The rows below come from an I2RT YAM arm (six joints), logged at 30 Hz.
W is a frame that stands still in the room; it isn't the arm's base.
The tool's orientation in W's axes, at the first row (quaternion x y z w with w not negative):
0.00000 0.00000 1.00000 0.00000
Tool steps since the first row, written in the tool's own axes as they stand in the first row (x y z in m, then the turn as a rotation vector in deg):
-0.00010 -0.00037 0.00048 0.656 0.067 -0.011
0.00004 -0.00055 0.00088 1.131 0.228 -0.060
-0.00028 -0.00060 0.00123 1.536 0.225 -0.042
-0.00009 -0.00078 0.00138 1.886 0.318 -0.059
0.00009 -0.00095 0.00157 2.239 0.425 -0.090
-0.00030 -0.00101 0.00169 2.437 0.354 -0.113
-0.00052 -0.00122 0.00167 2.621 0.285 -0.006
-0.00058 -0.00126 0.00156 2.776 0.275 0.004
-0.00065 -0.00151 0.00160 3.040 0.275 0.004
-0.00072 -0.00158 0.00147 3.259 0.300 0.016
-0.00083 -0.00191 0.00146 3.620 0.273 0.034
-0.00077 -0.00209 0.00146 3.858 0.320 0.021
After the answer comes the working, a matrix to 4 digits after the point.
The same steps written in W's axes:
0.00010 0.00037 0.00048 -0.656 -0.067 -0.011
-0.00004 0.00055 0.00088 -1.131 -0.228 -0.060
0.00028 0.00060 0.00123 -1.536 -0.225 -0.042
0.00009 0.00078 0.00138 -1.886 -0.318 -0.059
-0.00009 0.00095 0.00157 -2.239 -0.425 -0.090
0.00030 0.00101 0.00169 -2.437 -0.354 -0.113
0.00052 0.00122 0.00167 -2.621 -0.285 -0.006
0.00058 0.00126 0.00156 -2.776 -0.275 0.004
0.00065 0.00151 0.00160 -3.040 -0.275 0.004
0.00072 0.00158 0.00147 -3.259 -0.300 0.016
0.00083 0.00191 0.00146 -3.620 -0.273 0.034
0.00077 0.00209 0.00146 -3.858 -0.320 0.021

The tool's axes in the first row as the columns of a matrix, in W's axes (rounded; the answer above uses it unrounded):
-1.0000 0.0000 0.0000
0.0000 -1.0000 0.0000
0.0000 0.0000 1.0000

